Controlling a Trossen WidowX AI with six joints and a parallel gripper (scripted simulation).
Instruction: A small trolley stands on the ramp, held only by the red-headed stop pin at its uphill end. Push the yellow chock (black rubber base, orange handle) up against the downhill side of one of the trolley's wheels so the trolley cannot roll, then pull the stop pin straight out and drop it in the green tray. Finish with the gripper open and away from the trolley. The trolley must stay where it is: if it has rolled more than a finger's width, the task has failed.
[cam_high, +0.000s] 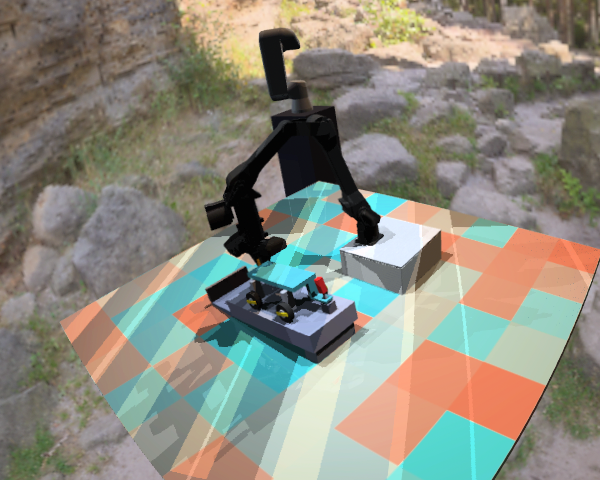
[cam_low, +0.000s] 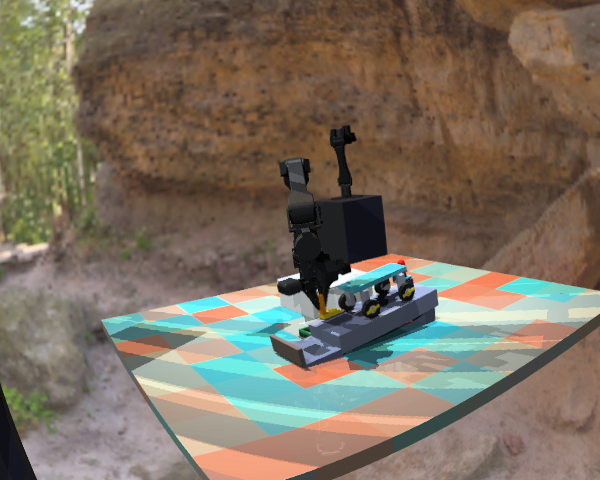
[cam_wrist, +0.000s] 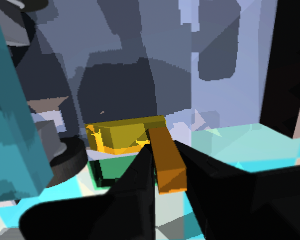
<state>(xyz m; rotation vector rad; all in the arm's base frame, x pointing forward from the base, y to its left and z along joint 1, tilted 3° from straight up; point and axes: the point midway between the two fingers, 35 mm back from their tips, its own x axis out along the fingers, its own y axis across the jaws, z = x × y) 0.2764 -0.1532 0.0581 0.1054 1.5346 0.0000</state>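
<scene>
Now: gripper tip 20 mm to the right of the yellow chock. Round my gripper tip: green tray 70 mm behind, 40 mm to the left, 100 mm below; trolley 60 mm ahead, 140 mm to the left, 20 mm above; ramp 60 mm ahead, 130 mm to the left, 40 mm below.
</scene>
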